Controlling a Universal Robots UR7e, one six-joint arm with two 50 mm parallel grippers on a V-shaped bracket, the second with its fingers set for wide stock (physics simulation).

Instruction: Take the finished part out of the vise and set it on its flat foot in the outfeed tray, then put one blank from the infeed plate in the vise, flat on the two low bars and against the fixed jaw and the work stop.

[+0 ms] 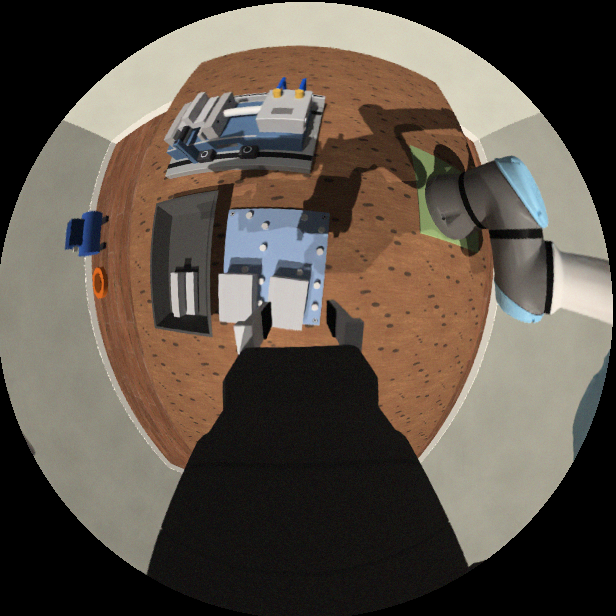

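The vise stands at the far side of the wooden table, grey and blue; I see no part between its jaws. The dark outfeed tray lies on the left with a light grey stepped part standing in it. The light blue infeed plate holds two light grey blanks, left and right. My gripper is open and empty, its dark fingers to either side of the right blank's near end, above it. A paler finger of the second gripper shows to the left.
The arm's grey and blue elbow crosses in from the right over a green patch. A blue fixture and an orange ring sit at the table's left rim. My black gripper body hides the near side.
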